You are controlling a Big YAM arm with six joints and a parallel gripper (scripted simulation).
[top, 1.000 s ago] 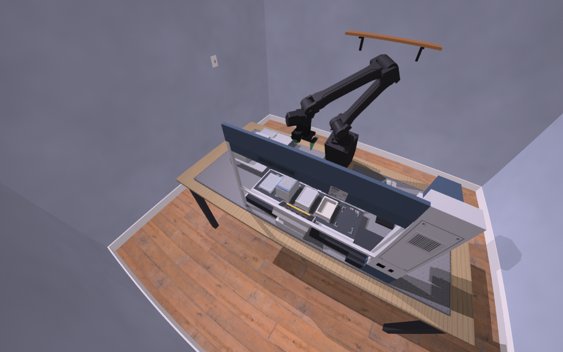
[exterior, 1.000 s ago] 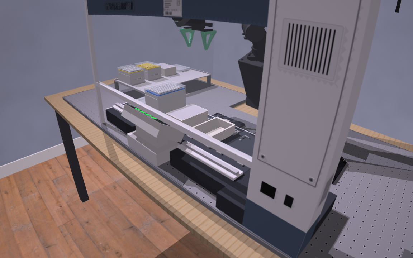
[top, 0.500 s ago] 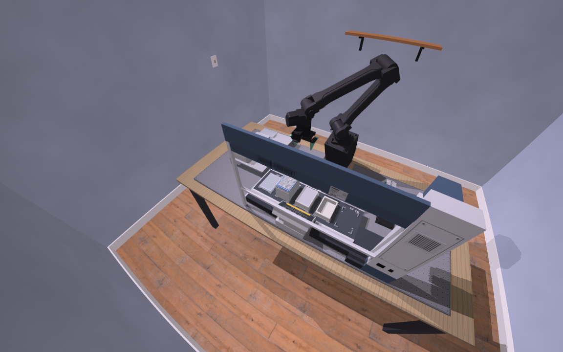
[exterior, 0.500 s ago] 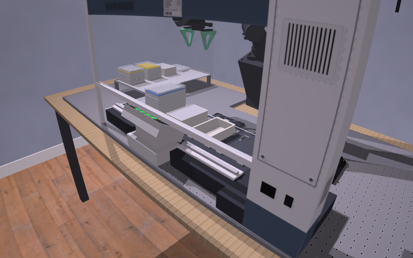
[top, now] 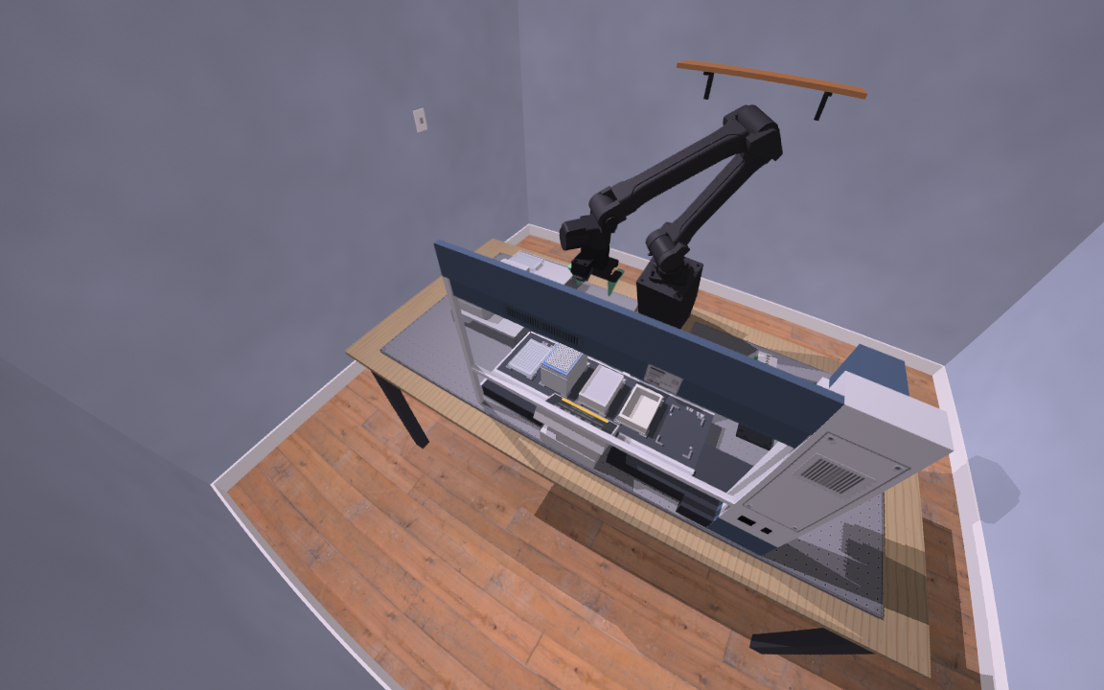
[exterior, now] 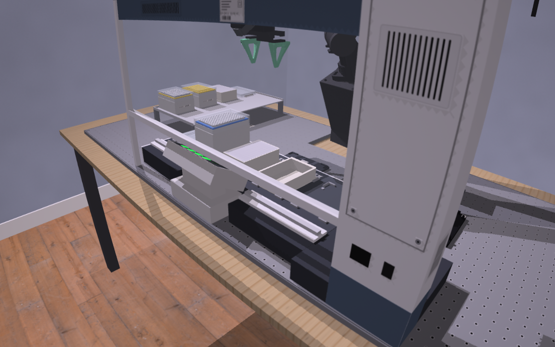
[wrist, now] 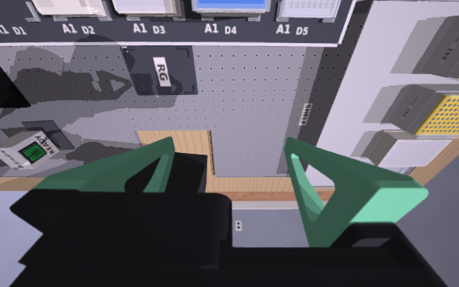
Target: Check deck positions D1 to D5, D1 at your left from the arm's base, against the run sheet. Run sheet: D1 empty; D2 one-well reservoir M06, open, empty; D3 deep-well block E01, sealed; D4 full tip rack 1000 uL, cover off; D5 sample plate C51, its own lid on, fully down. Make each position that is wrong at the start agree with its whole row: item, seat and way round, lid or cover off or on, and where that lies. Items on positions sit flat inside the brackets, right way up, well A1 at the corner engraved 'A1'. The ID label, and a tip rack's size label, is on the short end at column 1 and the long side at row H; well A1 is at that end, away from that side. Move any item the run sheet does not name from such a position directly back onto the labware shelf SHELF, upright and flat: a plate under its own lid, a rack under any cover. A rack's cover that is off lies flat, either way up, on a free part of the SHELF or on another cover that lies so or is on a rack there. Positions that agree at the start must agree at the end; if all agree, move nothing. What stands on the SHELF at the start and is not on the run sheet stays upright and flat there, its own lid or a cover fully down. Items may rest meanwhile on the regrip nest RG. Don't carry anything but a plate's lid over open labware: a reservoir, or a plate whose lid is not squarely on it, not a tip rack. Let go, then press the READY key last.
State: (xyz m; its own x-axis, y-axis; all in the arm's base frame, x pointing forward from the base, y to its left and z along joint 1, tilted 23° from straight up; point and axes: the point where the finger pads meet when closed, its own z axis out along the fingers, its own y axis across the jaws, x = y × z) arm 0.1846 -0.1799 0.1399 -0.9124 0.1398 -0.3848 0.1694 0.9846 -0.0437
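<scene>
My hand is 150 mm short of the blue tip rack, 30 mm to the left of it and 170 mm above it. The rest, counted from my hand: labware shelf: 170 mm behind, 340 mm to the right, 220 mm below; regrip nest RG: 30 mm ahead, 150 mm to the left, 280 mm below; top beam: 370 mm ahead, 100 mm to the left, 230 mm above.
</scene>
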